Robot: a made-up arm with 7 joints. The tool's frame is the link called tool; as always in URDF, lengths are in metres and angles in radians.
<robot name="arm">
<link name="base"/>
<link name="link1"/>
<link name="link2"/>
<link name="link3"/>
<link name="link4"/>
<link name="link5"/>
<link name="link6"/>
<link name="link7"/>
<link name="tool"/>
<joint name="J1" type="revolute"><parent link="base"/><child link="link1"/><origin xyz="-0.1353 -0.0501 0.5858" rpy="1.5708 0 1.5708"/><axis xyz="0 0 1"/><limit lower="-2.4" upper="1.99" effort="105" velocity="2.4"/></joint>
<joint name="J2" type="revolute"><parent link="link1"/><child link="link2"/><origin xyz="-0.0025 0.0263 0.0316" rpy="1.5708 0 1.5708"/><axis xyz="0 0 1"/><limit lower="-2.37" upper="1.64" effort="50" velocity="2.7"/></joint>
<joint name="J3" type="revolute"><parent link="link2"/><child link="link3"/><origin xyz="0.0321 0.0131 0.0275" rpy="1.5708 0 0"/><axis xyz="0 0 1"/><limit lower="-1.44" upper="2" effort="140" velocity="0.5"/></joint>
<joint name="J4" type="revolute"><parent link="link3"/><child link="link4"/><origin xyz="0.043 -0.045 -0.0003" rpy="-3.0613 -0.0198 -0.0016"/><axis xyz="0 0 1"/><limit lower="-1.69" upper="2.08" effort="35" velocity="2.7"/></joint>
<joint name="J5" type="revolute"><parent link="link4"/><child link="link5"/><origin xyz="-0.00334 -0.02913 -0.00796" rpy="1.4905 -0.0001 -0.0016"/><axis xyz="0 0 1"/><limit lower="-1.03" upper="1.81" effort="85" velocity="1.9"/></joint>
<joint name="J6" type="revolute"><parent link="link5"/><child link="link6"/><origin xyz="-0.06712 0.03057 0.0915" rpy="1.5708 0 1.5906"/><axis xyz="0 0 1"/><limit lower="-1.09" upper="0.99" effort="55" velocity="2.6"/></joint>
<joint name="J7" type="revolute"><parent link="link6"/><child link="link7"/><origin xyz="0.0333 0.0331 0.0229" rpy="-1.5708 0 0"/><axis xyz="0 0 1"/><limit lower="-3.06" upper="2.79" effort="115" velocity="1"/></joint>
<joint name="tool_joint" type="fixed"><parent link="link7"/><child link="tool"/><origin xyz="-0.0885 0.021 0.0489" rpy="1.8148 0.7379 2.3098"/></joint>
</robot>
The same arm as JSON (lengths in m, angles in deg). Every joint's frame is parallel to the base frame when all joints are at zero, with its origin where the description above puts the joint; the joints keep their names.
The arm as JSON. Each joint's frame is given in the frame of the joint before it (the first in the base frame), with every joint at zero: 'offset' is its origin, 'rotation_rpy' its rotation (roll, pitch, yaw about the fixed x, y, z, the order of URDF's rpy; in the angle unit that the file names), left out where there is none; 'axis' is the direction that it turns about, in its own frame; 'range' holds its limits. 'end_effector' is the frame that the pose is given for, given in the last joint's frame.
{"length_unit": "m", "angle_unit": "deg", "chain": [
  {"id": "J1", "offset": [-0.1353, -0.0501, 0.5858], "axis": "+x", "range": [-137.51, 114.02]},
  {"id": "J2", "offset": [0.0316, -0.0025, 0.0263], "axis": "+y", "range": [-135.79, 93.97]},
  {"id": "J3", "offset": [0.0131, 0.0275, 0.0321], "axis": "-x", "range": [-82.51, 114.59]},
  {"id": "J4", "offset": [0.0003, -0.045, 0.043], "axis": [0.99658, 0.080198, 0.0199], "range": [-96.83, 119.18]},
  {"id": "J5", "offset": [-0.0102, 0.0284, -0.0035], "axis": "+y", "range": [-59.01, 103.71]},
  {"id": "J6", "offset": [0.0319, 0.0915, -0.0665], "axis": "+z", "range": [-62.45, 56.72]},
  {"id": "J7", "offset": [0.0333, 0.0331, 0.0229], "axis": "+y", "range": [-175.33, 159.86]}
], "end_effector": {"offset": [-0.0885, 0.0489, -0.021], "rotation_rpy": [-129.58, 33.15, -126.53]}}

